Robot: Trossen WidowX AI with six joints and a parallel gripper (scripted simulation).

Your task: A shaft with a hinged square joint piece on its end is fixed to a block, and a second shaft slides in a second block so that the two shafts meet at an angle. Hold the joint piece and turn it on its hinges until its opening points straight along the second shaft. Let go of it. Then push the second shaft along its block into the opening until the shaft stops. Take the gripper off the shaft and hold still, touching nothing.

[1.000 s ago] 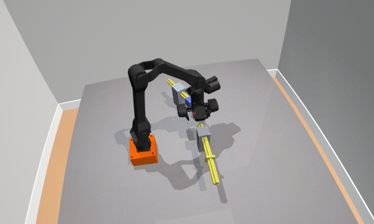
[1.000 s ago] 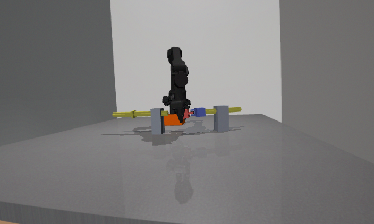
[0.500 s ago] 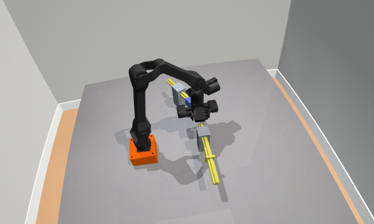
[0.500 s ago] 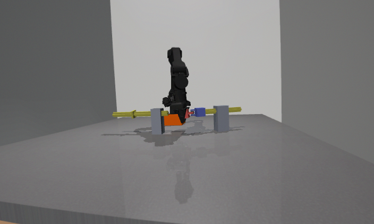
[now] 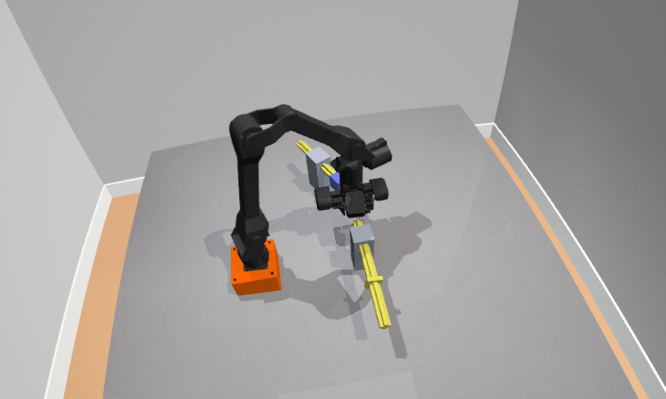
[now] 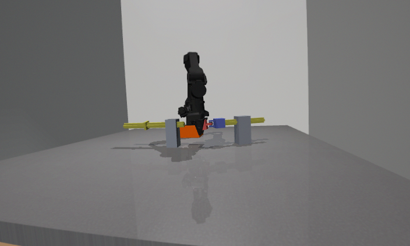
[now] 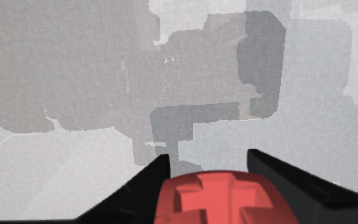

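The red square joint piece lies 10 mm to the left of my gripper tip and 40 mm above it.
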